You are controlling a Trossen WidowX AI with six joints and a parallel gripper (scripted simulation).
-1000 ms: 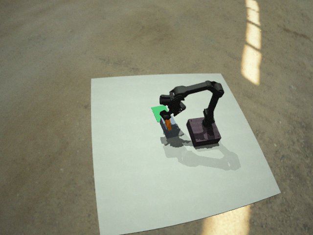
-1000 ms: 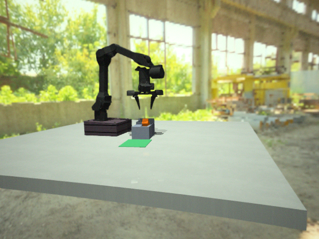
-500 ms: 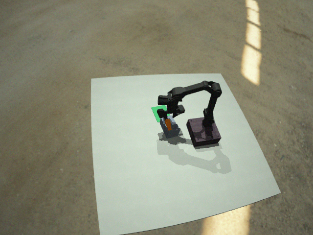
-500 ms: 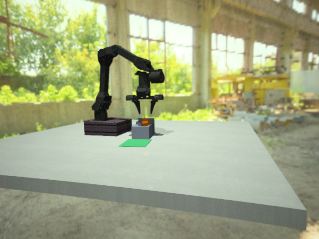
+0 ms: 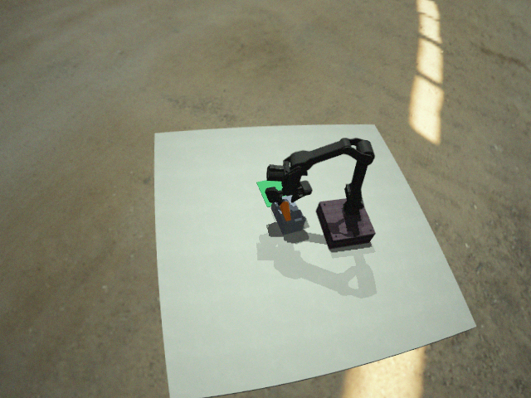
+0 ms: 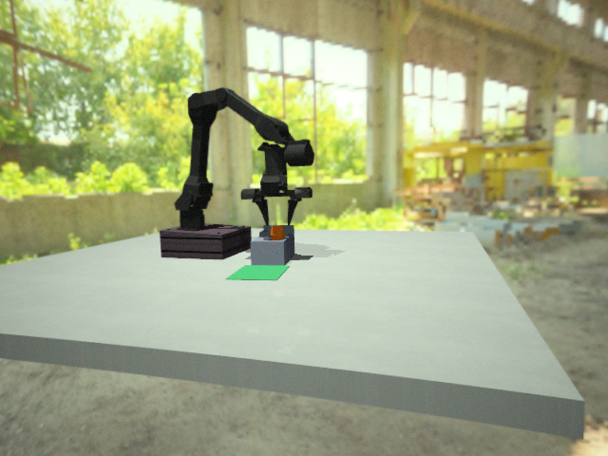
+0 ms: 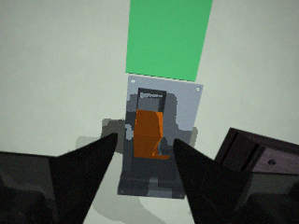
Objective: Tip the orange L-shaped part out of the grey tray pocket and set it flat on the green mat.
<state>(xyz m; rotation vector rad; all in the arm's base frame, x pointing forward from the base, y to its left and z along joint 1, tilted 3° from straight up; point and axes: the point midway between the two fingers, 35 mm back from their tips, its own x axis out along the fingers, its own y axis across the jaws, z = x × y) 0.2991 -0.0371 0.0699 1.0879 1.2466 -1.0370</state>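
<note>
Now: the orange L-shaped part 20 mm behind my gripper tip, 40 mm to the left of it and 60 mm below it. Also, from my gripper tip: green mat: 10 mm ahead, 140 mm to the right, 110 mm below.
</note>
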